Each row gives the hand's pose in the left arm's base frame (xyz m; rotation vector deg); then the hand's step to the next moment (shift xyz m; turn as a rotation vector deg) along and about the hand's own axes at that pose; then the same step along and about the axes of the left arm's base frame.
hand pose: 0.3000 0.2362 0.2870 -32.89 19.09 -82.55
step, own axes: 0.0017 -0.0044 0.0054 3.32 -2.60 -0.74
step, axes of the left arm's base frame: -0.0005 -0.0009 0.0071 -2.17 -3.47 1.25
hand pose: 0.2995 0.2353 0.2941 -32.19 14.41 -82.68
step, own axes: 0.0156 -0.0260 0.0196 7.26 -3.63 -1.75
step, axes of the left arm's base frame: -0.0108 -0.0118 0.0324 -3.04 -7.56 1.58
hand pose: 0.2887 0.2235 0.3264 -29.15 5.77 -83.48
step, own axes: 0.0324 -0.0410 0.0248 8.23 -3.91 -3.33
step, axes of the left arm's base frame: -0.0244 -0.0257 0.0457 -3.76 -8.93 0.51
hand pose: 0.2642 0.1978 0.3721 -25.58 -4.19 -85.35
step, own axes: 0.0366 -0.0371 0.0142 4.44 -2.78 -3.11
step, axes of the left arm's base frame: -0.0293 -0.0304 0.0336 -2.97 -5.26 -0.77
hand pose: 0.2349 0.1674 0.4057 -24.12 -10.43 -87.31
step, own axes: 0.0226 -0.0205 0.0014 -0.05 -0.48 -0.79
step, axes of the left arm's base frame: -0.0189 -0.0203 0.0128 -0.59 -0.25 -0.67
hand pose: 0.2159 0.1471 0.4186 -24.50 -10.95 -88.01
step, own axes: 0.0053 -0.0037 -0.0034 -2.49 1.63 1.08
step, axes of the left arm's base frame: -0.0039 -0.0061 -0.0005 1.67 2.68 -0.21
